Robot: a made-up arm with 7 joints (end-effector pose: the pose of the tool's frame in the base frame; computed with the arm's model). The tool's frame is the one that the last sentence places.
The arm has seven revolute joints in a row. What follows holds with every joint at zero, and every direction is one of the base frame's.
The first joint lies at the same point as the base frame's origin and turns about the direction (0, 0.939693, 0.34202).
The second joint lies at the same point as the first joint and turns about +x.
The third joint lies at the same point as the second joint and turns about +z.
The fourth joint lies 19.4 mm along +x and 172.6 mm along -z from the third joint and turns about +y.
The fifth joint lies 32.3 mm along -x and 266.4 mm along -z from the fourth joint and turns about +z.
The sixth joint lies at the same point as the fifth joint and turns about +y.
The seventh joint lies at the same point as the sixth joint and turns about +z.
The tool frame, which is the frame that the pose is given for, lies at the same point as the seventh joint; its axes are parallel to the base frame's.
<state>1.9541 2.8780 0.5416 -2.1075 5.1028 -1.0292 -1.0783</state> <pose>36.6 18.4 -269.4 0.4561 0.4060 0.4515 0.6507</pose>
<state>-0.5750 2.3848 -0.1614 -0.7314 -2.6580 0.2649 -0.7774</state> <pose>61.4 266.2 330.8 -0.1486 -0.9336 0.1797 0.2720</pose>
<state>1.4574 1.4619 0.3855 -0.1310 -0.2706 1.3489 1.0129</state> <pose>-183.9 389.4 97.4 0.8899 0.4204 0.1709 0.0460</pose>
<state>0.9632 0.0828 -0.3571 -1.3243 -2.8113 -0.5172 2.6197</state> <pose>-48.3 -35.2 -376.3 -0.1306 0.0268 -0.1120 0.9847</pose>
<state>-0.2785 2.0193 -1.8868 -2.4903 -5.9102 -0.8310 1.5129</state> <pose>-7.5 70.8 -194.9 -0.5929 -0.0532 0.1829 0.7824</pose>
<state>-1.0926 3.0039 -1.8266 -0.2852 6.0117 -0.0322 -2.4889</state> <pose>-325.1 191.7 229.9 -0.3295 0.7923 -0.4612 0.2259</pose>
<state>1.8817 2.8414 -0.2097 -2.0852 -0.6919 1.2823 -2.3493</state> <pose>-59.2 168.6 -210.5 0.0234 -0.2540 0.3925 0.8836</pose>
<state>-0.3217 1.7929 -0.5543 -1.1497 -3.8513 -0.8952 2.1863</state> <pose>254.7 306.3 11.7 0.7304 0.5081 -0.4293 0.1550</pose>
